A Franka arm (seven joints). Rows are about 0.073 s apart.
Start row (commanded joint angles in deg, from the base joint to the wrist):
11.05, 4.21, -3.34, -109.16, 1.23, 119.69, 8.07
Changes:
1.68, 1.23, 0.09, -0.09, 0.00, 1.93, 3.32
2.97, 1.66, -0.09, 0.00, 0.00, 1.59, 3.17
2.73, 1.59, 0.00, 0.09, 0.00, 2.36, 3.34
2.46, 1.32, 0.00, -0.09, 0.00, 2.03, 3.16
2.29, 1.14, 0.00, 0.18, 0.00, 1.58, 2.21
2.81, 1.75, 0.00, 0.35, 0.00, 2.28, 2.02
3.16, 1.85, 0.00, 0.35, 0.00, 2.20, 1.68
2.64, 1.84, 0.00, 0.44, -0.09, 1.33, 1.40
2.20, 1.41, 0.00, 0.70, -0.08, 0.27, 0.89
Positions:
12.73, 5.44, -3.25, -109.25, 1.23, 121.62, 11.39
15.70, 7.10, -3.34, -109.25, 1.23, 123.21, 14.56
18.43, 8.69, -3.34, -109.16, 1.23, 125.57, 17.90
20.89, 10.01, -3.34, -109.25, 1.23, 127.60, 21.06
23.18, 11.15, -3.34, -109.07, 1.23, 129.18, 23.27
25.99, 12.90, -3.34, -108.72, 1.23, 131.46, 25.29
29.15, 14.75, -3.34, -108.37, 1.23, 133.66, 26.97
31.79, 16.59, -3.34, -107.93, 1.14, 134.99, 28.37
33.99, 18.00, -3.34, -107.23, 1.06, 135.26, 29.26

